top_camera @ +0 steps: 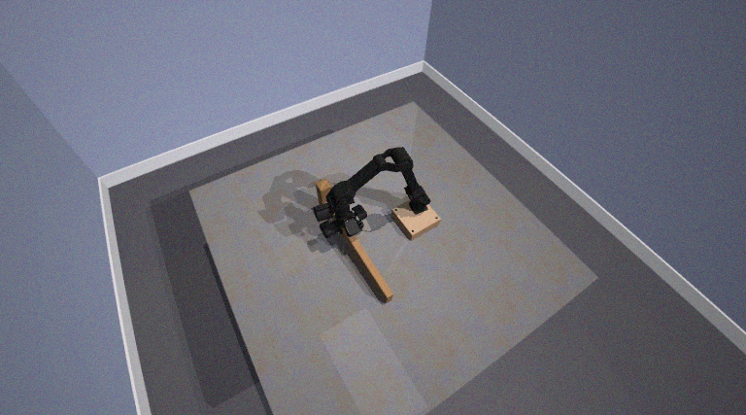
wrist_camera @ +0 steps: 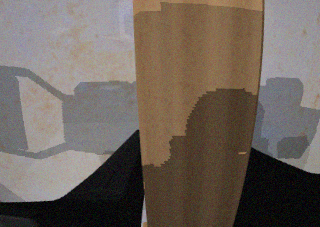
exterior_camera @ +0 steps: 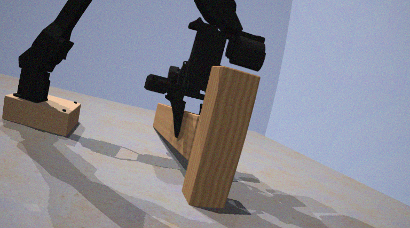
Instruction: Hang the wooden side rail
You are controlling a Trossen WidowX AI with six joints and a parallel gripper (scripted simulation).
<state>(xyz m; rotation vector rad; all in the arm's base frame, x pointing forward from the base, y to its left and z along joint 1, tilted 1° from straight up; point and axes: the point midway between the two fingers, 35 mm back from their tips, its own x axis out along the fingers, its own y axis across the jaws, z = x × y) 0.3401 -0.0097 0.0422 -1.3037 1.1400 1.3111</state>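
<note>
My gripper tip is 160 mm to the left of the headboard post, 40 mm below it and 20 mm short of it.
</note>
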